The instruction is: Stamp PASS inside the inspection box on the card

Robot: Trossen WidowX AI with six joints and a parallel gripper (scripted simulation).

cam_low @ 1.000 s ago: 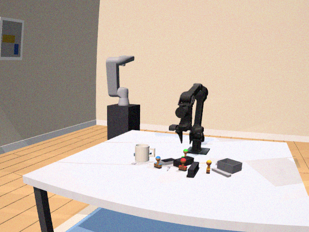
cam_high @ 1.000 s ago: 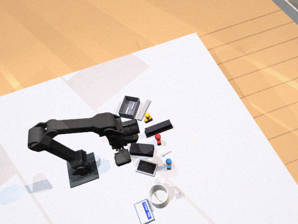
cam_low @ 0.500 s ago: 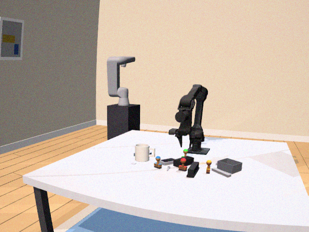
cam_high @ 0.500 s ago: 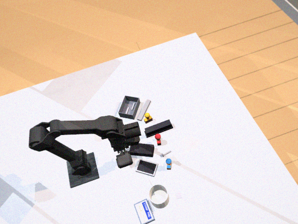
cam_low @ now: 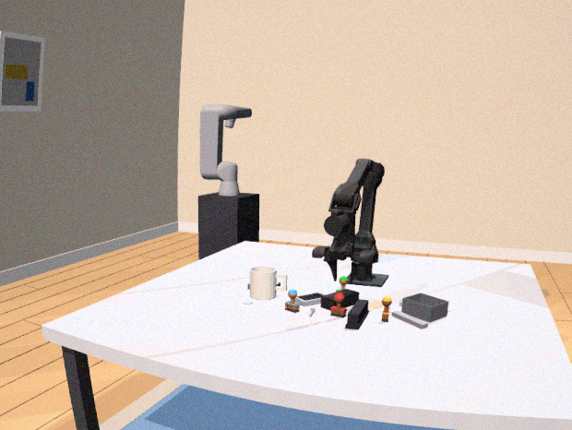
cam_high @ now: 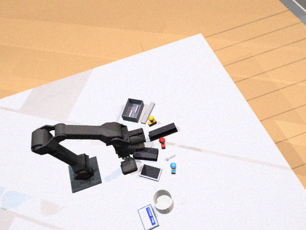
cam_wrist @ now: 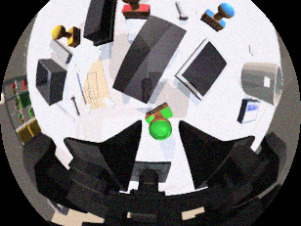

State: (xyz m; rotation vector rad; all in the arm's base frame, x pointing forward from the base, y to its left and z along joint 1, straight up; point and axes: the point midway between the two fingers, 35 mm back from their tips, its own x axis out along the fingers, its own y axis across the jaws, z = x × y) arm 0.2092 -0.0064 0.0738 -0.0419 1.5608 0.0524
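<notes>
Right now my gripper tip is 30 mm above the green-knobbed stamp and 10 mm past it. The rest, counted from my gripper tip: black block 80 mm ahead, 30 mm below, 20 mm to the left; beige card 130 mm to the left, 50 mm below, 40 mm ahead; dark ink pad 80 mm ahead, 70 mm to the right, 40 mm below.
</notes>
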